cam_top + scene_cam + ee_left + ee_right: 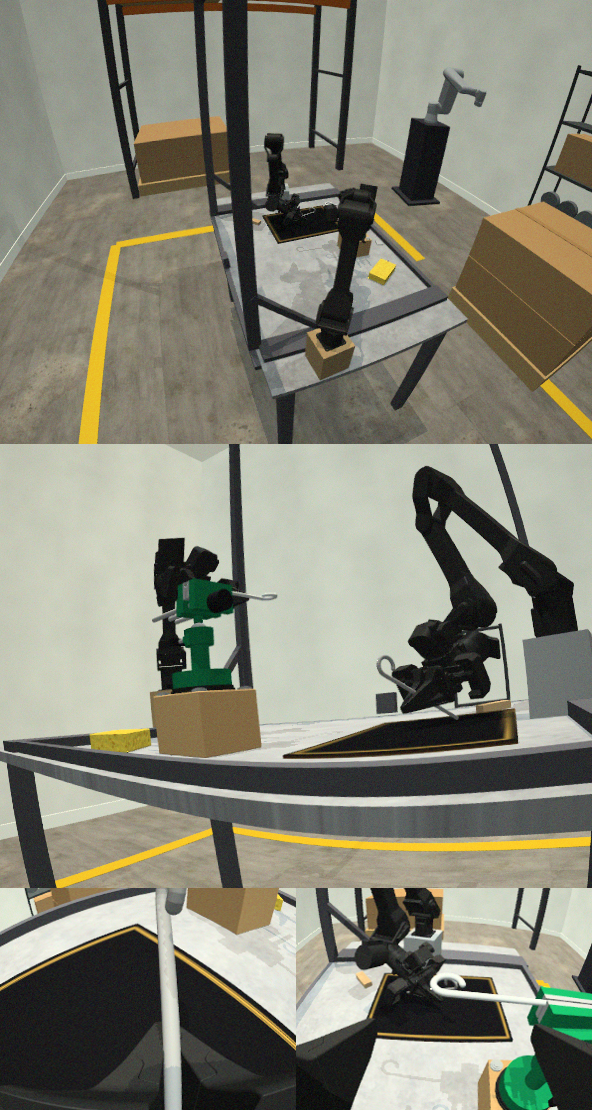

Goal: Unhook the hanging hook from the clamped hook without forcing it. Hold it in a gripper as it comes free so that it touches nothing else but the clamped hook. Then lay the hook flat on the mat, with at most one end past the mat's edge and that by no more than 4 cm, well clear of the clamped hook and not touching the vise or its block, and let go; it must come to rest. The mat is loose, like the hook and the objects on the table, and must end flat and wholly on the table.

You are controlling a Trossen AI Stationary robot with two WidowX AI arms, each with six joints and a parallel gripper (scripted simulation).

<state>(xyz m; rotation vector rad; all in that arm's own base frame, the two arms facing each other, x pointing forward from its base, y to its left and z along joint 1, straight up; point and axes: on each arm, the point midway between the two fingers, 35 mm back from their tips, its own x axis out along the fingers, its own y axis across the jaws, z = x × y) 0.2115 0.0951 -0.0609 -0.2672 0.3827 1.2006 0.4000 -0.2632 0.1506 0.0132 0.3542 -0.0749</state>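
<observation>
Right now my left hand is 1 cm short of the black mat, 2 cm to the right of it and 5 cm above it. Round my left hand: small tan block (23 cm behind, 6 cm to the left, 4 cm below); yellow sponge (26 cm ahead, 42 cm to the right, 3 cm below).
</observation>
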